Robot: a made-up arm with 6 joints. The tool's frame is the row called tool. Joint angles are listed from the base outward. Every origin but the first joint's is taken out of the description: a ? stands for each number. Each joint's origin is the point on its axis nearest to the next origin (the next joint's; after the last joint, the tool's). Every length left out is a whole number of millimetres.
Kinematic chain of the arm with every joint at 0, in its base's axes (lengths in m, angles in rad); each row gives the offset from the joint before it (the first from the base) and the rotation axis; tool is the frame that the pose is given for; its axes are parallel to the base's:
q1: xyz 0 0 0.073 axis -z
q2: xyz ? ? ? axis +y
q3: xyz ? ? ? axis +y
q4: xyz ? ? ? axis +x
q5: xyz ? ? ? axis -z
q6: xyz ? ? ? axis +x
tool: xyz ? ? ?
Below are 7 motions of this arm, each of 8 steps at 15 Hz.
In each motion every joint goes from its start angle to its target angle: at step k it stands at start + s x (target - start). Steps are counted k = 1, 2, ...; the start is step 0. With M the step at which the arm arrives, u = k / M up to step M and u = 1 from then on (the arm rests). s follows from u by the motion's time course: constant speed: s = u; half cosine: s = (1 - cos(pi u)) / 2; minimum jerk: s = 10 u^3 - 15 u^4 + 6 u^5.
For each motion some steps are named. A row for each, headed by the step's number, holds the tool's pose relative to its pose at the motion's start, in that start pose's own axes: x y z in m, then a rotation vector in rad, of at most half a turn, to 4 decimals.
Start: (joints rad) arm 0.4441 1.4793 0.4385 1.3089 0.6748 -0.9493
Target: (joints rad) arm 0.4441 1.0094 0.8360 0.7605 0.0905 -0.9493
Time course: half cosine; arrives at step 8
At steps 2, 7, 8:
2: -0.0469 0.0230 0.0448 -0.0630 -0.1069 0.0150
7: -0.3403 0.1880 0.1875 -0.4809 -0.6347 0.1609
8: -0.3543 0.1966 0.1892 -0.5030 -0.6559 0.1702

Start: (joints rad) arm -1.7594 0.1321 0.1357 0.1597 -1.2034 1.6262
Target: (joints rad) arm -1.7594 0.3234 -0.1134 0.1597 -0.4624 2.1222
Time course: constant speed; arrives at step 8
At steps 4, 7, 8:
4: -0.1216 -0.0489 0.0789 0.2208 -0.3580 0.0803
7: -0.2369 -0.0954 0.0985 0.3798 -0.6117 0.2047
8: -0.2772 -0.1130 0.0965 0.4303 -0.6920 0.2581

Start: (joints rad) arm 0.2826 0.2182 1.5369 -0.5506 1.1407 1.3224
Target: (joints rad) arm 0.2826 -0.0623 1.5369 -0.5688 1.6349 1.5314
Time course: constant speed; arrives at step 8
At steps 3, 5, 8:
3: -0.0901 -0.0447 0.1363 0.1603 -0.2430 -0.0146
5: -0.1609 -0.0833 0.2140 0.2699 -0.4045 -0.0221
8: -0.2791 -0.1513 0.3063 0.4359 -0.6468 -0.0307

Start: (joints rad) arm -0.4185 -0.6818 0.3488 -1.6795 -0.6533 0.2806
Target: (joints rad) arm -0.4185 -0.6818 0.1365 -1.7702 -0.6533 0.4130
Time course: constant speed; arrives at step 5
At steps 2, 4, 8:
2: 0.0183 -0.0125 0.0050 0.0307 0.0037 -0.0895
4: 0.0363 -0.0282 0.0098 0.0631 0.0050 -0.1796
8: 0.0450 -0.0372 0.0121 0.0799 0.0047 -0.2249

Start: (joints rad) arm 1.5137 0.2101 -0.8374 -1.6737 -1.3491 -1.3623
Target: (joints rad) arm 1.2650 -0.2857 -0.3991 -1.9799 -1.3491 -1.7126
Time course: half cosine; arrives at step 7
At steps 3, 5, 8:
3: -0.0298 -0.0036 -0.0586 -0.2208 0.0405 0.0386
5: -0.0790 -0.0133 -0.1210 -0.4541 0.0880 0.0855
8: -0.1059 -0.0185 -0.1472 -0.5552 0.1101 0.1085

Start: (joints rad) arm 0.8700 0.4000 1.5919 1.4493 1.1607 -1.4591
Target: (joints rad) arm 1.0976 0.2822 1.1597 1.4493 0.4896 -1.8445
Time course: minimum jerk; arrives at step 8
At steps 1, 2, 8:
1: -0.0004 0.0008 0.0015 -0.0052 -0.0193 0.0053
2: -0.0028 0.0049 0.0095 -0.0323 -0.1247 0.0321
8: -0.0585 0.0114 0.0803 -0.1479 -1.2231 0.0537

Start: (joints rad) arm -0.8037 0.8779 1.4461 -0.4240 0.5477 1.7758
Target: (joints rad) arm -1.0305 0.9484 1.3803 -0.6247 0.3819 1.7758
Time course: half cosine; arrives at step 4
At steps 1, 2, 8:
1: -0.0075 0.0045 -0.0411 -0.0513 0.0077 0.0173
2: -0.0214 0.0050 -0.1420 -0.1782 0.0256 0.0517
8: -0.0298 -0.0194 -0.2851 -0.3632 0.0487 0.0820

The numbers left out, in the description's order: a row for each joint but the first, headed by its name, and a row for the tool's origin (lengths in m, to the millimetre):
q2: -0.118 0.107 0
q3: 0.323 0 -0.038
q4: 0.058 0 0.021
q5: 0 0.002 0.465
q6: 0.182 -0.118 0
tool: 0 0.206 0.099

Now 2 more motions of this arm.
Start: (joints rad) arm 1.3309 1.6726 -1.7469 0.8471 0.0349 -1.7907
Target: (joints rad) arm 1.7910 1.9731 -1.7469 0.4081 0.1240 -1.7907
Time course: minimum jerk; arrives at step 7
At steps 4, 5, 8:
4: -0.0593 -0.0059 0.0422 -0.2657 0.4050 0.0257
5: -0.0710 -0.0031 0.0627 -0.3444 0.5460 0.0539
8: -0.0756 -0.0002 0.0766 -0.3909 0.6360 0.0776

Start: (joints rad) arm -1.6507 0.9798 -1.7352 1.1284 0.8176 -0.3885
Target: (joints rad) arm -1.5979 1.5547 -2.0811 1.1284 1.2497 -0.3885
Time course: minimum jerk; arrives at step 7
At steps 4, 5, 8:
4: -0.0605 -0.1060 -0.0306 -0.0439 0.1619 -0.3821
5: -0.0922 -0.1383 -0.0358 -0.0589 0.2169 -0.5182
8: -0.1152 -0.1573 -0.0375 -0.0686 0.2520 -0.6067

